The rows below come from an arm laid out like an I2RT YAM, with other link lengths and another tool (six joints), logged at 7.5 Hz.
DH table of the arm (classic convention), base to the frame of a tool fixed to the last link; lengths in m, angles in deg. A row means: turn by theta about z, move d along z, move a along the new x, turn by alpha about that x. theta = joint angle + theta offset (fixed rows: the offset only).
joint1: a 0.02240  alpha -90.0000  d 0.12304  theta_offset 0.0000
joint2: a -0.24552  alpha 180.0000  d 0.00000  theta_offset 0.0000
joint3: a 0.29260  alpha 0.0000  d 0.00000  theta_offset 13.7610
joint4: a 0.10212  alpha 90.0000  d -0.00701  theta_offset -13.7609
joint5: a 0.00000  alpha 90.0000  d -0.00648  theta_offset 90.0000
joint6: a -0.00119  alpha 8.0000  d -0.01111  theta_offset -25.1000
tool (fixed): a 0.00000  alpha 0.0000  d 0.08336  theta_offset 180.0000
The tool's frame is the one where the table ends.
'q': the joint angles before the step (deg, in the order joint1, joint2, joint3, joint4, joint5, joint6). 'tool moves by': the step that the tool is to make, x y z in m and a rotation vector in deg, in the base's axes. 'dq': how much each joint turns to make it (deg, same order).
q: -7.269 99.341 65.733 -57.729 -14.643 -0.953
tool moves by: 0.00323 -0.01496 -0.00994 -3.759 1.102 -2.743
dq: -1.554 1.860 0.405 1.181 3.844 1.321
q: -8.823 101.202 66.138 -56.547 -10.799 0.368
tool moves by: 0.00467 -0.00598 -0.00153 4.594 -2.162 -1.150
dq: -1.772 0.593 -0.087 1.870 -4.881 -0.727
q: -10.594 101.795 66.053 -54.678 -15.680 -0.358
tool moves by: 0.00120 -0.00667 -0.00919 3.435 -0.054 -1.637
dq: -1.627 1.722 -0.195 1.280 -3.378 -0.034
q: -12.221 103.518 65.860 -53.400 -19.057 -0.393
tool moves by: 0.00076 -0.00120 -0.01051 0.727 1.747 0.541
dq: -0.238 2.573 0.952 -0.516 -0.308 -0.837
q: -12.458 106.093 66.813 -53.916 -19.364 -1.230
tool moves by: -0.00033 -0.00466 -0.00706 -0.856 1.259 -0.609
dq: -0.527 1.364 0.337 0.039 1.105 0.162
